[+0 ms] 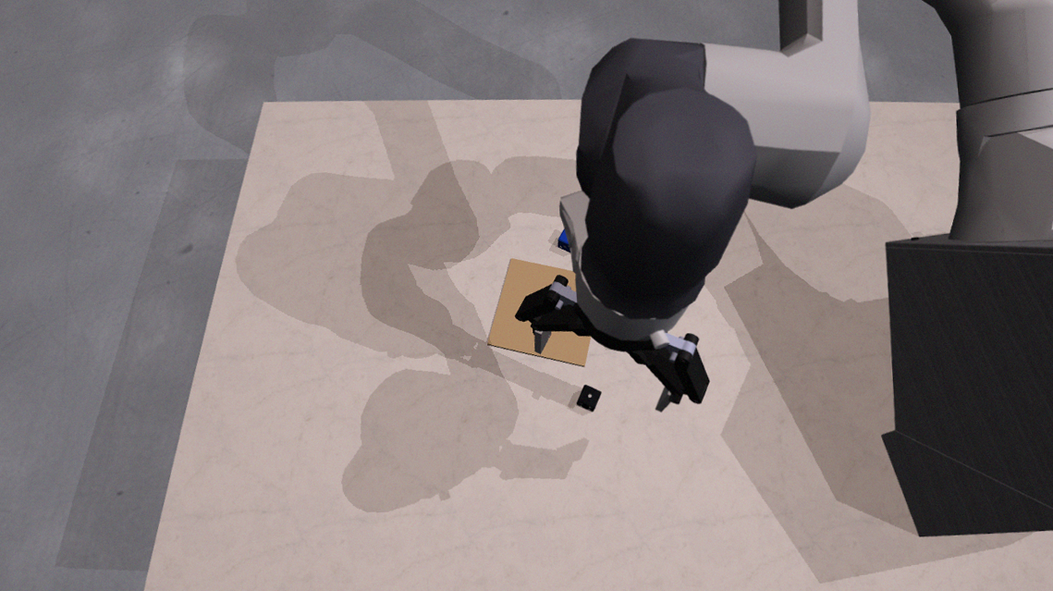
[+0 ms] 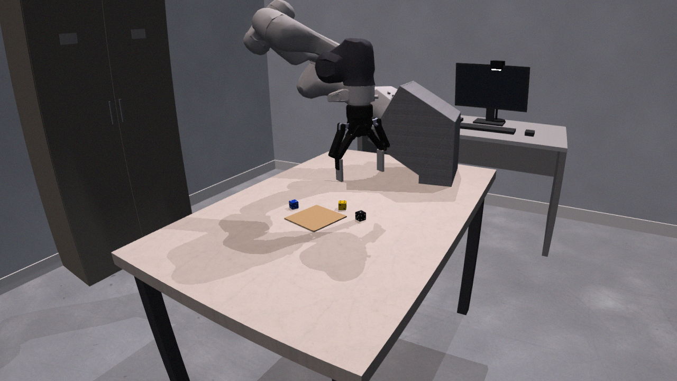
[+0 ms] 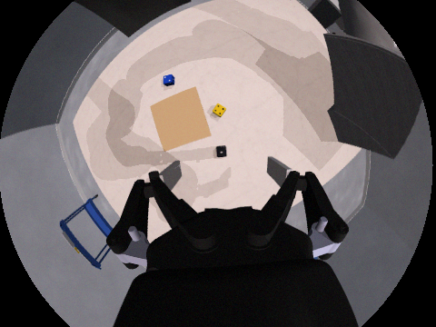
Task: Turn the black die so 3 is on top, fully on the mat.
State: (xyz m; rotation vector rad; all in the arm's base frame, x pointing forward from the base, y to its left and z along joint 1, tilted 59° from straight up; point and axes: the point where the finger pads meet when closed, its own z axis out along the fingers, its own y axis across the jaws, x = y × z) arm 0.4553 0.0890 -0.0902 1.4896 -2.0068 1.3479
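Right now my hand is 140 mm above the black die. Also, from my hand: tan mat 60 mm ahead, 130 mm to the right, 150 mm below; blue die 30 mm ahead, 240 mm to the right, 140 mm below; yellow die 40 mm behind, 90 mm to the right, 140 mm below.
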